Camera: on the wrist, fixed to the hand. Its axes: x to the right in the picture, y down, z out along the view.
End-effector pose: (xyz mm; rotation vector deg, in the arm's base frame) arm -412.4 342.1 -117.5 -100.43 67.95 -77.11
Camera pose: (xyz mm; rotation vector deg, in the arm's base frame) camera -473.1 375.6 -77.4 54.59 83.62 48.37
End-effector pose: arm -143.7 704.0 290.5 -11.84 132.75 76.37
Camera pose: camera -137.8 625.4 305.1 -128.65 -9.86 -31.15
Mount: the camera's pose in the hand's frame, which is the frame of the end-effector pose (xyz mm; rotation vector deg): -19.3 -31.5 -71.1 4.43 -16.72 178.80
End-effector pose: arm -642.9 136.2 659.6 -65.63 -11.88 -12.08
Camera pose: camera -666.1 59.7 653.7 -14.82 77.21 148.31
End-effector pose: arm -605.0 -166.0 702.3 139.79 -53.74 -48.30
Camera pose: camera -555.2 -120.5 745.5 -55.25 -139.60 18.99
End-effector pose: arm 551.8 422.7 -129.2 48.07 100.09 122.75
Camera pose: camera 521.3 362.7 -172.7 -86.02 35.77 -11.07
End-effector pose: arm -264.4 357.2 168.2 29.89 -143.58 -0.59
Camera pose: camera -199.9 342.7 213.5 158.03 38.24 -49.56
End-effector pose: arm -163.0 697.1 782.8 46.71 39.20 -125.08
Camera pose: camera -151.4 771.9 756.6 23.36 -44.01 37.19
